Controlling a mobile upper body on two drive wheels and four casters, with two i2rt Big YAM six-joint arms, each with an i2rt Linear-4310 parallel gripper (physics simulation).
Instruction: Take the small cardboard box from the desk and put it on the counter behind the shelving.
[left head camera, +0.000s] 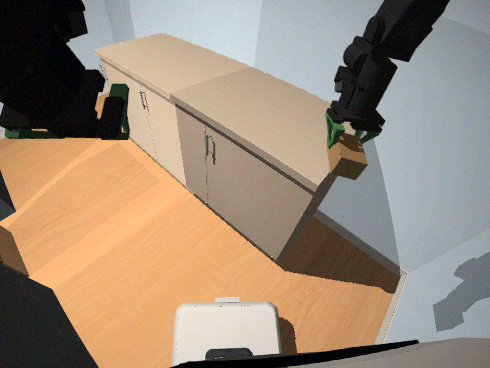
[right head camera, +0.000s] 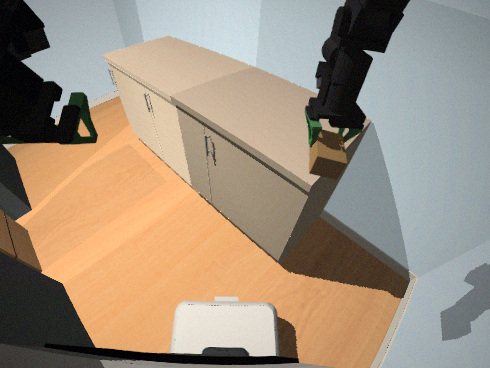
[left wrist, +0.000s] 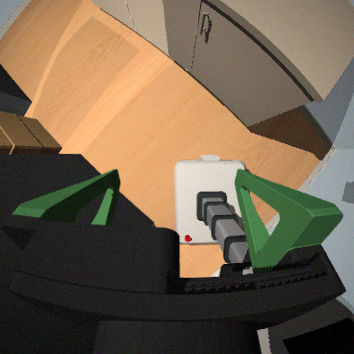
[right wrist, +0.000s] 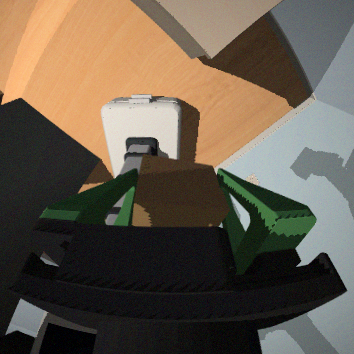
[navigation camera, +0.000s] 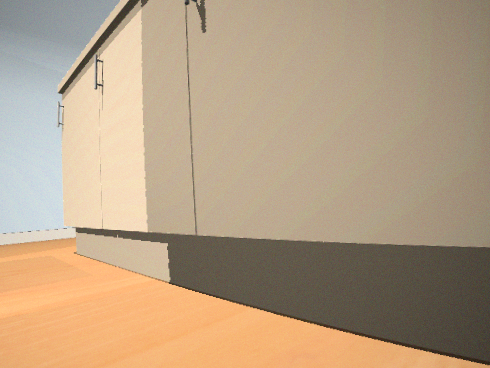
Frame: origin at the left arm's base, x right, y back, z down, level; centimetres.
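Seen in the pictures: left gripper, fingertip midpoint: (left head camera: 95, 134) (right head camera: 68, 138) (left wrist: 177, 175); right gripper, fingertip midpoint: (right wrist: 177, 174).
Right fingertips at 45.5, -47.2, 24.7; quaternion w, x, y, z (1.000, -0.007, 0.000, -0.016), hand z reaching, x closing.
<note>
A point is followed by its place in that frame, as x, y, z.
The small cardboard box (left head camera: 348, 159) @[42.7, -39.3, 21.1] (right head camera: 328, 156) @[43.4, -39.7, 21.0] (right wrist: 177, 192) @[45.5, -47.8, 21.9] is held between the green fingers of my right gripper (left head camera: 353, 136) (right head camera: 331, 134) (right wrist: 177, 174) @[45.4, -47.2, 24.7], which is shut on it. In both head views the box appears over the near right end of the beige counter (left head camera: 240, 110) @[26.2, -100.1, 50.0] (right head camera: 240, 112) @[27.3, -98.5, 50.0]; its height above the top is hard to tell. The counter's corner also shows at the top of the right wrist view (right wrist: 215, 25), and its doors fill much of the navigation view (navigation camera: 320, 125) @[33.5, -76.6, 108.4]. My left gripper (left wrist: 177, 175) @[-0.1, -34.4, 13.6] is open, with nothing between its fingers, left of the counter in the head views.
The white robot base (left head camera: 227, 327) @[22.3, -19.9, 115.0] (right head camera: 225, 325) @[22.4, -20.4, 115.0] (left wrist: 190, 175) @[8.0, -21.7, 115.0] (right wrist: 142, 120) @[24.5, -21.5, 115.0] stands before the counter on the wood floor. Dark shelving (left head camera: 45, 320) @[-67.9, -19.1, 114.1] (right head camera: 40, 300) @[-72.5, -23.4, 107.2] (right wrist: 40, 145) @[-55.0, -6.9, 110.8] with brown boxes (right head camera: 20, 242) @[-123.8, -60.2, 125.0] (left wrist: 30, 132) @[-120.9, -58.7, 113.1] is at the left. A pale wall (left head camera: 440, 165) @[123.9, -72.2, 51.2] rises at the right.
</note>
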